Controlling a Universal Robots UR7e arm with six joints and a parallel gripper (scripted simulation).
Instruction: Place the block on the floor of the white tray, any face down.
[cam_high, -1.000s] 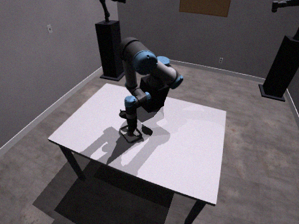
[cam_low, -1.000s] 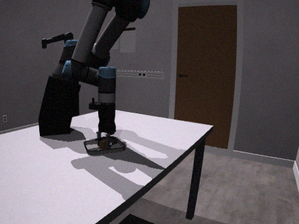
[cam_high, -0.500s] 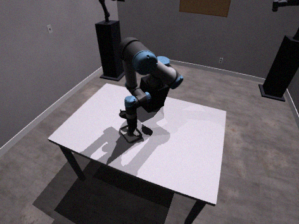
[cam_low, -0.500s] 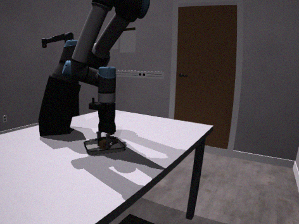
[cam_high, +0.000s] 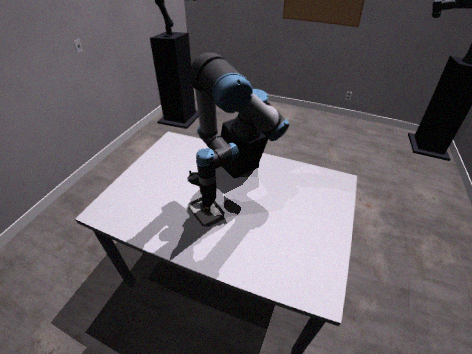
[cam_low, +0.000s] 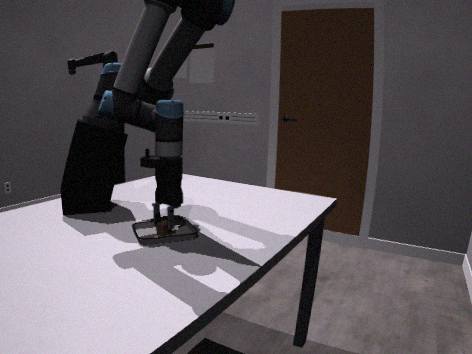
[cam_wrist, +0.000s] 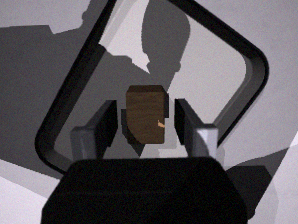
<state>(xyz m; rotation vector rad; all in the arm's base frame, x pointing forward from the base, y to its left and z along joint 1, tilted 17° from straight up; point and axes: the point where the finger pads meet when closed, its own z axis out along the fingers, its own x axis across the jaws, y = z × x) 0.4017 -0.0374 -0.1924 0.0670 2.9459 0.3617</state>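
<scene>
Right now my hand is 20 mm above the brown wooden block. Also, from my hand: tray: 30 mm below.
</scene>
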